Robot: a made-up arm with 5 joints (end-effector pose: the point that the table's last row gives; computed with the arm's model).
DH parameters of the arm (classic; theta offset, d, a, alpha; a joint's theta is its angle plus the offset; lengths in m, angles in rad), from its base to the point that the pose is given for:
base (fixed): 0 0.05 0 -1.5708
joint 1: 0 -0.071 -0.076 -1.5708
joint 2: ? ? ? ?
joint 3: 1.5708 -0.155 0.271 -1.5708
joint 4: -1.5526 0 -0.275 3.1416
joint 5: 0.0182 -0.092 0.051 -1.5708
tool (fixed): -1.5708 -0.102 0 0
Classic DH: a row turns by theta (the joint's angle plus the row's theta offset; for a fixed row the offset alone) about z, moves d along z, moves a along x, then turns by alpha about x.
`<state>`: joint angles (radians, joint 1 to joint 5).
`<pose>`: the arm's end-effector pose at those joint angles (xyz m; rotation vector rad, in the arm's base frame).
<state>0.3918 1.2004 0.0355 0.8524 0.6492</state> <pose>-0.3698 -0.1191 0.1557 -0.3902 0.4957 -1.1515</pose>
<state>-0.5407 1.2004 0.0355 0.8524 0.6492</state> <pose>-0.3053 -0.1191 -0.1840 0.1679 -0.3210 -1.1955</pose>
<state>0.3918 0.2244 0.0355 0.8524 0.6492</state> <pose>-0.2086 -0.3516 0.0891 -0.2393 0.4469 -0.1787</pose>
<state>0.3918 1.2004 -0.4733 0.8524 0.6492</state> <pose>-0.3485 -0.2067 0.1182 -0.6856 0.0399 -1.1031</pose>
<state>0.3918 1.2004 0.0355 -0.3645 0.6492</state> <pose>-0.4478 -0.1114 -0.0327 0.6634 -0.2550 -1.2459</pose>
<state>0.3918 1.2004 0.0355 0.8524 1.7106</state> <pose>-0.2676 -0.0924 0.2023 0.5294 -0.1562 -1.2519</pose>
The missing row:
joint 2: 0 -0.124 0.032 1.5708
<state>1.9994 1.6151 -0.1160 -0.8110 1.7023</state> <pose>-0.0491 -0.0381 0.5168 0.4244 -0.3633 -1.4149</pose>
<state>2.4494 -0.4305 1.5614 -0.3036 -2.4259</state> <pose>0.2382 -0.6831 -0.0289 -1.1796 -0.7710 -2.5344</pose>
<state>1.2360 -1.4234 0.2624 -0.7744 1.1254</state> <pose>-0.1486 -0.2647 -0.1851 1.8872 2.3098 -0.2511</pose>
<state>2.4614 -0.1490 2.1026 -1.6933 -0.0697</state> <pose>0.6025 -0.1487 -0.0425 1.1412 -1.4120 1.2264</pose>
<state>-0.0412 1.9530 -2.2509 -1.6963 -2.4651</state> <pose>-0.4659 -0.5660 0.4944 2.3338 1.0068 1.6200</pose>
